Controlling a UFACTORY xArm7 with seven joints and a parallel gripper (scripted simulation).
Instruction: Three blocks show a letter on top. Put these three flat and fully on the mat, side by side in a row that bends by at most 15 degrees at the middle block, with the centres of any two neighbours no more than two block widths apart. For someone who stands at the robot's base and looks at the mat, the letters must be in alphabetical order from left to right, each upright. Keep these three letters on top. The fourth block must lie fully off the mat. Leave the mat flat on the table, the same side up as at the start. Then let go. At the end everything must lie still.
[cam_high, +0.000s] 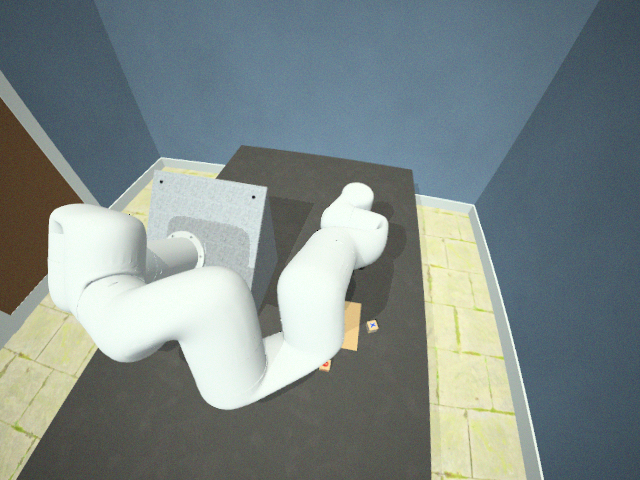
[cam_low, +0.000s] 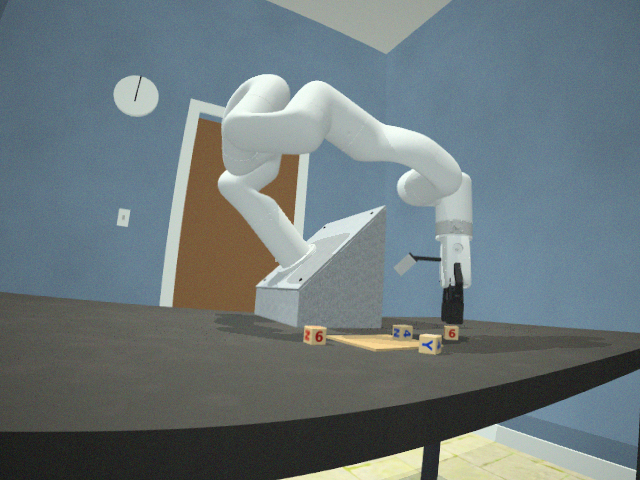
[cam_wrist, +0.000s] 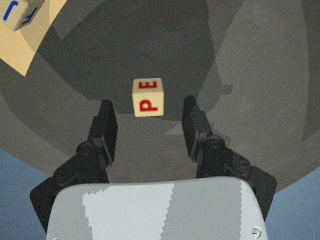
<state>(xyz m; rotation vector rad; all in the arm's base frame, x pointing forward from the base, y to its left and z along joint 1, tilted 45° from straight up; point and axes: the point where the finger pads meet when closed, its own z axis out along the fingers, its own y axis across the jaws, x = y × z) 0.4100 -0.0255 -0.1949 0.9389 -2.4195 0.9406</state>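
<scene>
The tan mat lies 1 cm behind my hand, 18 cm to the right of it and 5 cm below it. Also, from my hand: block (14 cm to the right, 3 cm below).
</scene>
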